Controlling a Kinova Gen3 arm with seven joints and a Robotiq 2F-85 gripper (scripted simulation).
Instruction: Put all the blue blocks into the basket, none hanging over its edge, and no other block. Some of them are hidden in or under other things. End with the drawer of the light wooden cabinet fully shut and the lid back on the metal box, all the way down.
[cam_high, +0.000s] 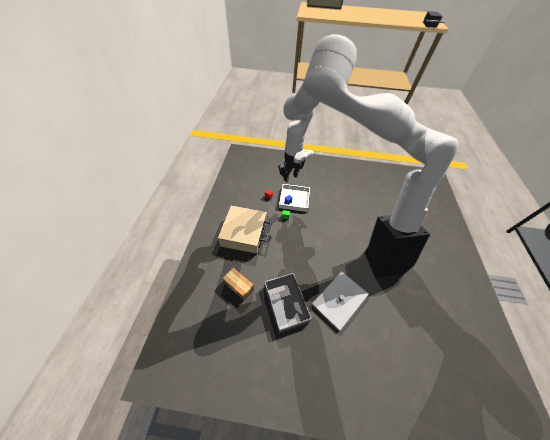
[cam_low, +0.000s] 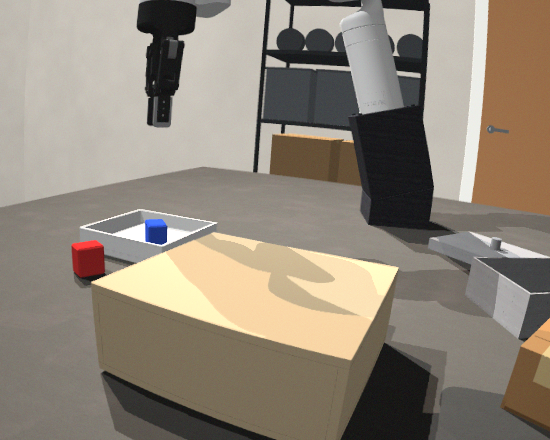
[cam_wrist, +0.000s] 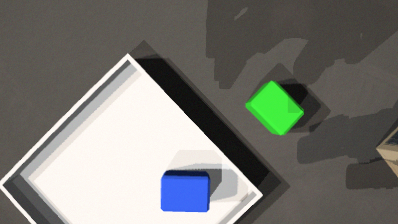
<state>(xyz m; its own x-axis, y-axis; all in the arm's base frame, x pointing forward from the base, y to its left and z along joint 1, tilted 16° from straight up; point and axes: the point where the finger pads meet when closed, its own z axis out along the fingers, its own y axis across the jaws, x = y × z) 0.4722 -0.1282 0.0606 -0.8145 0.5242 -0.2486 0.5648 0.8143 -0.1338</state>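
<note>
The lid is 34 cm behind my hand, 41 cm to the left of it and 17 cm below it. Also, from my hand: red block (11 cm ahead, 1 cm to the right, 17 cm below); drawer (11 cm ahead, 25 cm to the left, 15 cm below); basket (3 cm behind, 4 cm to the right, 17 cm below).
</note>
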